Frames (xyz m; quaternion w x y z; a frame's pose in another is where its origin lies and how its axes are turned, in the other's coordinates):
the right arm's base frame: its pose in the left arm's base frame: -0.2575 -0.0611 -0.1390 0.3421 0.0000 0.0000 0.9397
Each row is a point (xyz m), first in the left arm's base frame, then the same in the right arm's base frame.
Working: the left arm's base frame: its pose in the right arm's base frame: -0.1580 -0.2123 0.1390 0.3421 0.0000 0.0000 -0.9397

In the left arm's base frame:
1: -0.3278 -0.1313 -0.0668
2: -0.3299 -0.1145 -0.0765
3: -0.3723 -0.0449 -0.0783
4: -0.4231 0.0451 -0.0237
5: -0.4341 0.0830 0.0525
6: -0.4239 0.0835 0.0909
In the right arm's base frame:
1: 0.0087 0.0990 0.0722
2: 0.0211 0.0874 0.0625
3: 0.0983 0.0614 0.0607
4: 0.1951 0.0251 0.1153
5: 0.2279 0.0032 0.1915
6: 0.2204 -0.0038 0.2299

